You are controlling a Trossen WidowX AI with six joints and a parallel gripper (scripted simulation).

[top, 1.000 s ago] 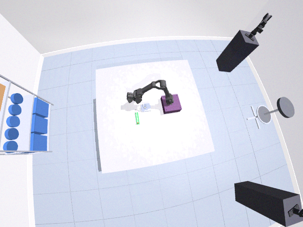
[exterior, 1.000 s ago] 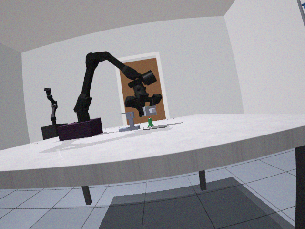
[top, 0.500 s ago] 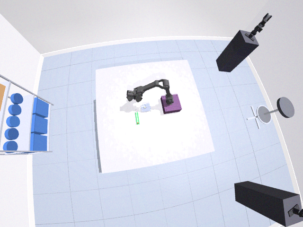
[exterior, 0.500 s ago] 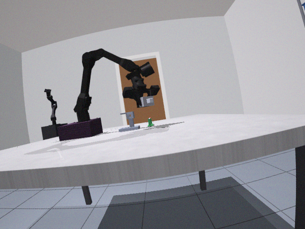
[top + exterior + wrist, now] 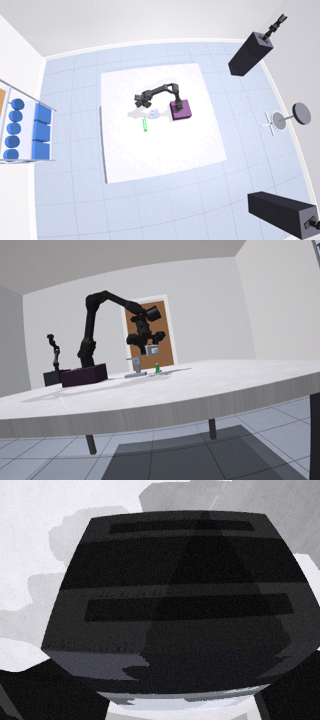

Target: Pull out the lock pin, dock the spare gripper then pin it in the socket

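Right now my gripper tip is 120 mm past the grey mount, 110 mm to the right of it and 50 mm above it. From my gripper tip the other things lie so: spare gripper: 20 mm above.
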